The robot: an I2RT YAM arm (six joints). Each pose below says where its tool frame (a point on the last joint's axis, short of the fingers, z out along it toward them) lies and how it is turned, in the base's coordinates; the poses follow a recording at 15 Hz.
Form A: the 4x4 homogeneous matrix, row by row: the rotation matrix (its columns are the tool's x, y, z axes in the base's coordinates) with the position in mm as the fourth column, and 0 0 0 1 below. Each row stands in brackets.
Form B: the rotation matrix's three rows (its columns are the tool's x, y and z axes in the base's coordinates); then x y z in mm. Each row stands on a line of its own. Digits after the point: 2 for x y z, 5 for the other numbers.
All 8 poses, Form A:
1: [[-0.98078 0.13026 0.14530 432.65], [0.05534 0.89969 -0.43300 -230.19], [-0.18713 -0.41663 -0.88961 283.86], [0 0 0 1]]
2: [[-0.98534 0.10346 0.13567 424.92], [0.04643 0.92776 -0.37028 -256.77], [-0.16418 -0.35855 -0.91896 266.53], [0 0 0 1]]
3: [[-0.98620 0.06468 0.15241 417.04], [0.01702 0.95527 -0.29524 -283.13], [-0.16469 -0.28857 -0.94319 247.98], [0 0 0 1]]
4: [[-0.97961 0.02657 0.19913 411.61], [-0.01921 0.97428 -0.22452 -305.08], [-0.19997 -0.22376 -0.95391 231.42], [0 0 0 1]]
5: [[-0.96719 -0.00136 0.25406 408.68], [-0.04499 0.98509 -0.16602 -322.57], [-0.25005 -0.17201 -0.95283 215.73], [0 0 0 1]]
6: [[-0.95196 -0.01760 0.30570 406.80], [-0.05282 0.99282 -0.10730 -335.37], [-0.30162 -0.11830 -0.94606 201.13], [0 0 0 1]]
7: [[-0.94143 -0.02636 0.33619 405.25], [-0.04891 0.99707 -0.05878 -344.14], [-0.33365 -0.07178 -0.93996 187.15], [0 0 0 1]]
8: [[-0.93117 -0.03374 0.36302 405.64], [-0.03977 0.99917 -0.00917 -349.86], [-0.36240 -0.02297 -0.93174 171.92], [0 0 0 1]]
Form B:
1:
-0.98078 0.13026 0.14530
0.05534 0.89969 -0.43300
-0.18713 -0.41663 -0.88961
432.65 -230.19 283.86

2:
-0.98534 0.10346 0.13567
0.04643 0.92776 -0.37028
-0.16418 -0.35855 -0.91896
424.92 -256.77 266.53

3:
-0.98620 0.06468 0.15241
0.01702 0.95527 -0.29524
-0.16469 -0.28857 -0.94319
417.04 -283.13 247.98

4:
-0.97961 0.02657 0.19913
-0.01921 0.97428 -0.22452
-0.19997 -0.22376 -0.95391
411.61 -305.08 231.42

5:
-0.96719 -0.00136 0.25406
-0.04499 0.98509 -0.16602
-0.25005 -0.17201 -0.95283
408.68 -322.57 215.73

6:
-0.95196 -0.01760 0.30570
-0.05282 0.99282 -0.10730
-0.30162 -0.11830 -0.94606
406.80 -335.37 201.13

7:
-0.94143 -0.02636 0.33619
-0.04891 0.99707 -0.05878
-0.33365 -0.07178 -0.93996
405.25 -344.14 187.15

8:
-0.93117 -0.03374 0.36302
-0.03977 0.99917 -0.00917
-0.36240 -0.02297 -0.93174
405.64 -349.86 171.92

